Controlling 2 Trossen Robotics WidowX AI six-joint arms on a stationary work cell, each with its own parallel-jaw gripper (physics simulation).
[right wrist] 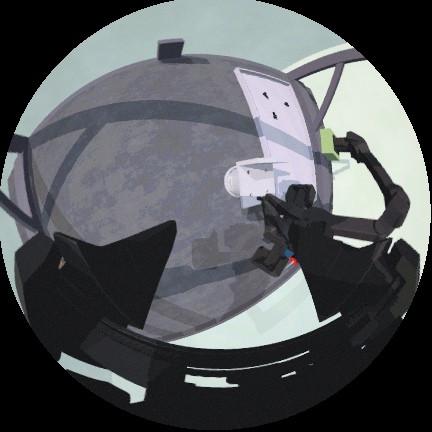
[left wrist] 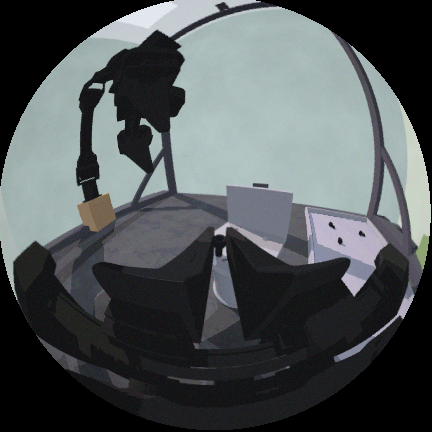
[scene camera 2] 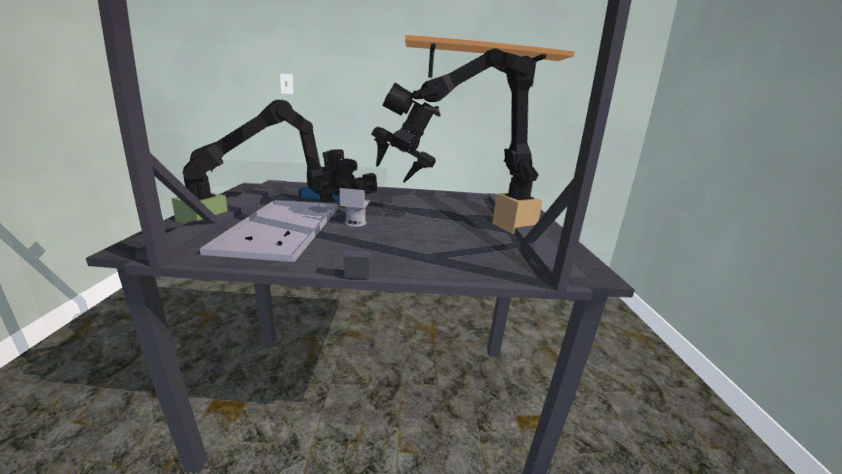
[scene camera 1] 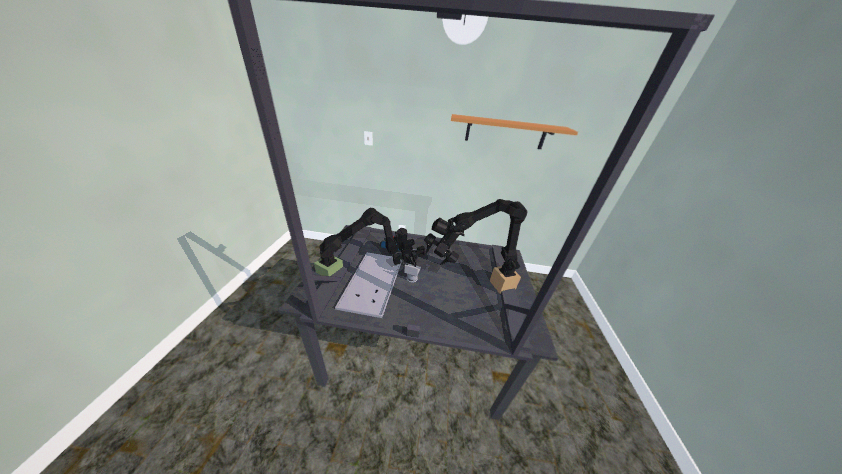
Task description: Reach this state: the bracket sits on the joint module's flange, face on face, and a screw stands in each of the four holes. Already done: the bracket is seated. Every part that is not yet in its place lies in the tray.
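Seen in the pictures: left gripper, between the fingertips: (right wrist: 265, 197) (left wrist: 219, 231) (scene camera 1: 415, 264); right gripper, between the fingertips: (right wrist: 235, 227) (left wrist: 154, 156) (scene camera 2: 390, 174) (scene camera 1: 433, 259); left arm's base, origin of its link: (right wrist: 335, 144) (scene camera 2: 198, 196) (scene camera 1: 328, 261); right arm's base, origin of its link: (left wrist: 91, 198) (scene camera 2: 519, 197) (scene camera 1: 507, 272).
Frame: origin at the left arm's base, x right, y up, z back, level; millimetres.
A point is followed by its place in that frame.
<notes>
The pale bracket (scene camera 1: 411, 270) @(x -170, y 21, z -410 mm) (scene camera 2: 352, 197) @(x -170, y 21, z -410 mm) (left wrist: 260, 210) @(x -174, y 21, z -400 mm) (right wrist: 256, 184) @(x -208, y -1, z -404 mm) sits on the white joint module (scene camera 1: 412, 278) @(x -180, y -40, z -414 mm) (scene camera 2: 355, 216) @(x -179, y -37, z -414 mm) (left wrist: 225, 292) @(x -231, y -44, z -391 mm); small dark holes show in its plate in the right wrist view. My left gripper (left wrist: 219, 231) @(x -226, y 19, z -401 mm) is shut on a black screw (left wrist: 219, 246) @(x -232, y 12, z -394 mm), held upright over the plate's near edge; whether its tip is in a hole is hidden. Three screws (right wrist: 265, 95) @(x 35, y -58, z -330 mm) (right wrist: 286, 104) @(x 49, y -57, z -247 mm) (right wrist: 274, 115) @(x -23, y -55, z -307 mm) lie in the tray (scene camera 1: 368, 279) @(x -62, y -63, z -214 mm) (scene camera 2: 247, 256) @(x 129, y -62, z -319 mm) (right wrist: 300, 130) @(x -11, y -63, z -175 mm). My right gripper (scene camera 2: 391, 171) @(x -243, y 85, z -489 mm) (right wrist: 235, 227) @(x -243, y 85, z -489 mm) is open and empty, high to the right of the module.
A dark block (scene camera 2: 356, 264) @(x 100, y -30, z -585 mm) (right wrist: 170, 49) @(x 78, y -32, z -576 mm) stands at the table's front edge. A blue object (scene camera 2: 308, 193) @(x -331, y -42, z -127 mm) (right wrist: 288, 253) @(x -383, y -27, z -226 mm) lies behind the left arm. The arms stand on a green block (scene camera 2: 200, 208) and a tan block (scene camera 2: 516, 213) @(x -369, y -3, z -844 mm). Dark frame posts rise at the table's sides.
</notes>
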